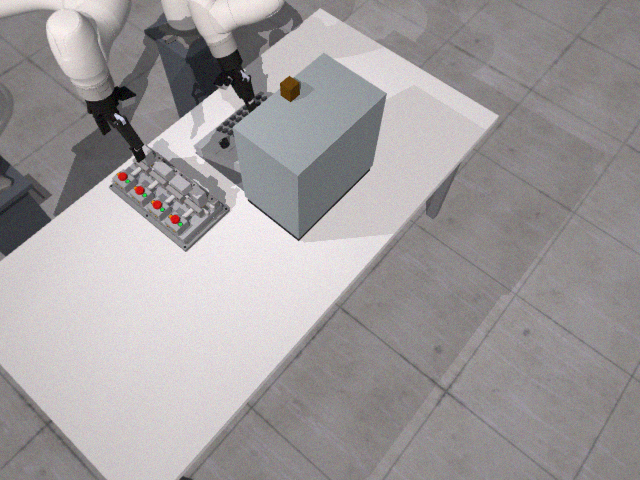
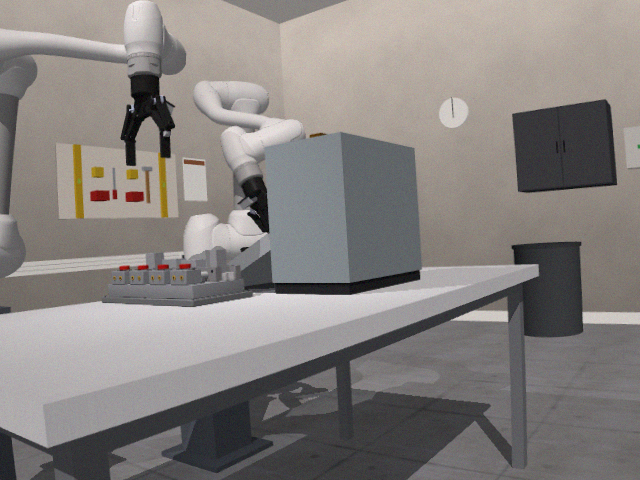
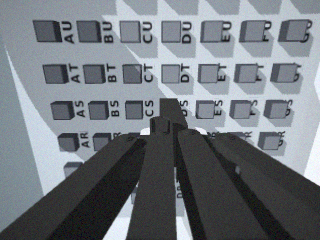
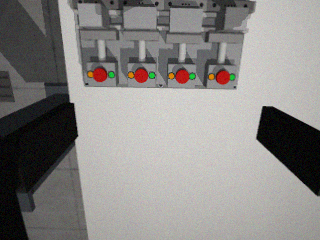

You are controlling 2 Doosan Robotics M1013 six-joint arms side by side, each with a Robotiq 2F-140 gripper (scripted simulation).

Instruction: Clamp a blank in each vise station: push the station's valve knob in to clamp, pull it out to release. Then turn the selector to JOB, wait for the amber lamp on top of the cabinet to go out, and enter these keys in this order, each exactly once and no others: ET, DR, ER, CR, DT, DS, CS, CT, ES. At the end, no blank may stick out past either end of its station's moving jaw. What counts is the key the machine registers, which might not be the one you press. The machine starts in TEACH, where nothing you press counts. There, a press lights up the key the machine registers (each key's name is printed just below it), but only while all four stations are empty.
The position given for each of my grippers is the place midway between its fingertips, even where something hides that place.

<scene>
In view: my left gripper (image 1: 255, 115), my right gripper (image 2: 147, 161) and a grey blank (image 4: 177, 23).
My left gripper is seen too in image 2 (image 2: 279, 248) and in image 3 (image 3: 168, 112). My right gripper is seen too in image 1 (image 1: 123, 145) and in image 4 (image 4: 168, 121).
</scene>
